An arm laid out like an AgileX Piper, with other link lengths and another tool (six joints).
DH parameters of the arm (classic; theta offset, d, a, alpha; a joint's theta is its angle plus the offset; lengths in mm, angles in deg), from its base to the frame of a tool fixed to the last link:
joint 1: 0 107.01 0 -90
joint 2: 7.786 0 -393.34 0
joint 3: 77.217 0 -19.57 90
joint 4: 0 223.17 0 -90
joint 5: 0 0 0 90
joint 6: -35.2 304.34 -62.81 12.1
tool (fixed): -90 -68.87 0 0
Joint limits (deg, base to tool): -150..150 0..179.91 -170..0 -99.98..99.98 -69.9..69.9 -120..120
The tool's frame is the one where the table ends.
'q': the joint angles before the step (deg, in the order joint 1, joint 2, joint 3, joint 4, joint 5, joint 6). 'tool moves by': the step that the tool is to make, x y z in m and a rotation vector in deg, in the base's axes. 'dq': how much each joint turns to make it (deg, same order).
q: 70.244 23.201 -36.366 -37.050 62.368 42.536
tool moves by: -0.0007 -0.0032 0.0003 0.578 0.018 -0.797
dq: -0.895 -0.521 0.006 0.240 -0.032 -0.008
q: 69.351 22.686 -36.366 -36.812 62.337 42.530
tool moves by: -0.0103 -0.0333 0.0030 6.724 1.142 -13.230
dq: -14.508 -3.901 -0.007 3.743 -1.060 1.229
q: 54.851 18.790 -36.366 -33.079 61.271 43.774
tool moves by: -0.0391 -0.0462 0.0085 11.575 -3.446 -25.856
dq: -28.529 -7.062 0.049 5.799 -2.368 2.317
